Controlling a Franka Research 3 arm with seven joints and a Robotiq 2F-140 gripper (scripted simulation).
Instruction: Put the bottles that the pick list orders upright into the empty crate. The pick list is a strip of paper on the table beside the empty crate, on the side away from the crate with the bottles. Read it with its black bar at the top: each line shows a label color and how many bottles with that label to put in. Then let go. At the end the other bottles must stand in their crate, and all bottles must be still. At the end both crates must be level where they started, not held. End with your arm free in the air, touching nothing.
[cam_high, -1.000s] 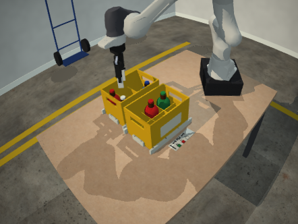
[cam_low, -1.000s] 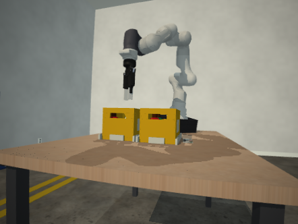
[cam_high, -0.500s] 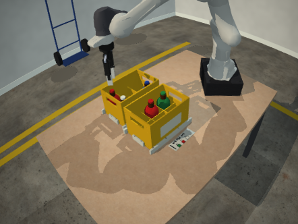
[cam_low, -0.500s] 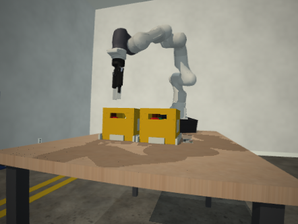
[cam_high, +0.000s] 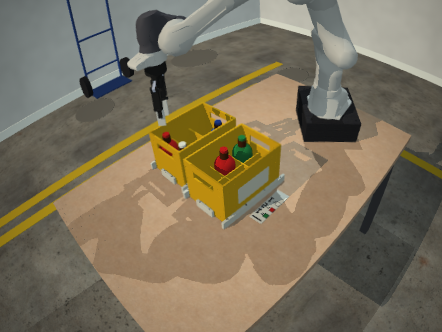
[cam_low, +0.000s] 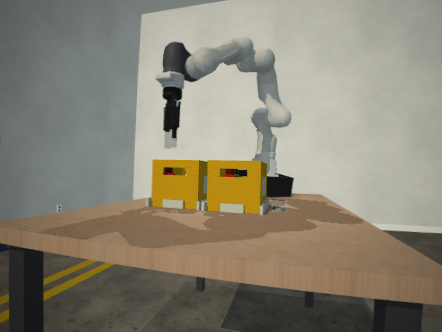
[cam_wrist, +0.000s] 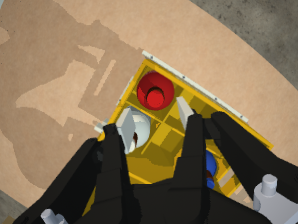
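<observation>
Now: hand 170 mm above the white-capped bottle, 90 mm to the right of it and 10 mm past it. From my hand the other things lie so: red-label bottle 210 mm to the left, 170 mm below, 100 mm behind; then blue-label bottle 190 mm behind, 170 mm below, 70 mm to the left; then green bottle 200 mm to the left, 190 mm behind, 170 mm below.
</observation>
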